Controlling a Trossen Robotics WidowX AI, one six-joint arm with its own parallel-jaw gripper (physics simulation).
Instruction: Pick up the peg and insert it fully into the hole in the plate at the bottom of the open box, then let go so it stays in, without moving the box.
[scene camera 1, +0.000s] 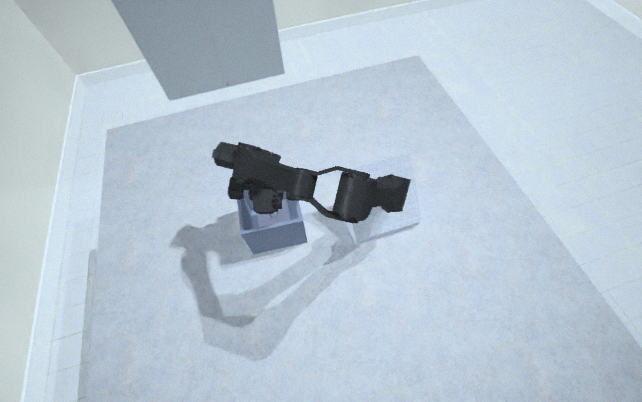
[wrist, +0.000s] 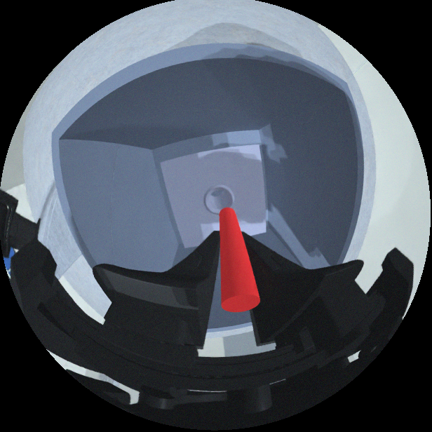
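Note:
A red peg (wrist: 236, 265) is held between the fingertips in the wrist view, leaning somewhat, its far end appearing near the lower right edge of the hole (wrist: 219, 199). Whether that end touches the plate is not clear. The pale plate (wrist: 187, 175) lies at the bottom of the open blue-grey box (wrist: 105, 195) (scene camera 1: 278, 239). My gripper (wrist: 227, 236) is shut on the peg and points down into the box. In the scene view the wrist and gripper hang over the box and cover part of its opening; the peg cannot be made out there.
The box walls surround the space below the fingers. The arm's base stands on a pale slab (scene camera 1: 395, 222) to the right of the box on the grey mat (scene camera 1: 400, 310). A large grey block (scene camera 1: 215, 45) stands beyond the mat at the back.

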